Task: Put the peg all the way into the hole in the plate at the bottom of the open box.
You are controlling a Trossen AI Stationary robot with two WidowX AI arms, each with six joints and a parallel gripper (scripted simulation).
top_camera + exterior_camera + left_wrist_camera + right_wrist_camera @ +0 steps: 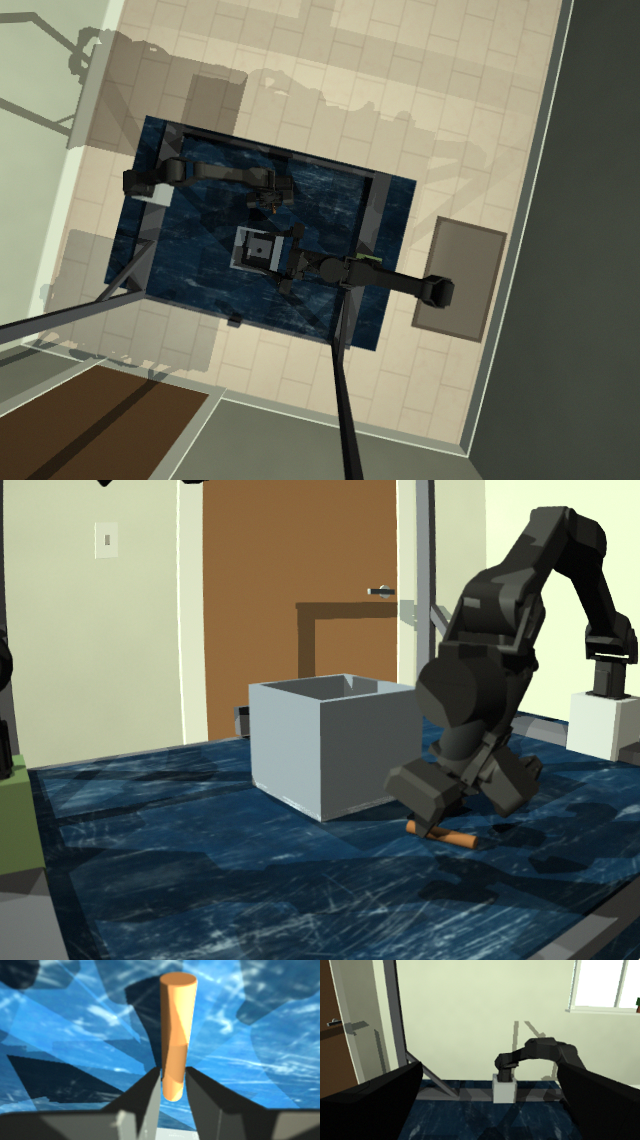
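My left hand is 10 mm short of the orange peg and 30 mm above it. Also, from my left hand: grey plate: 190 mm behind, 20 mm to the right, 10 mm above.
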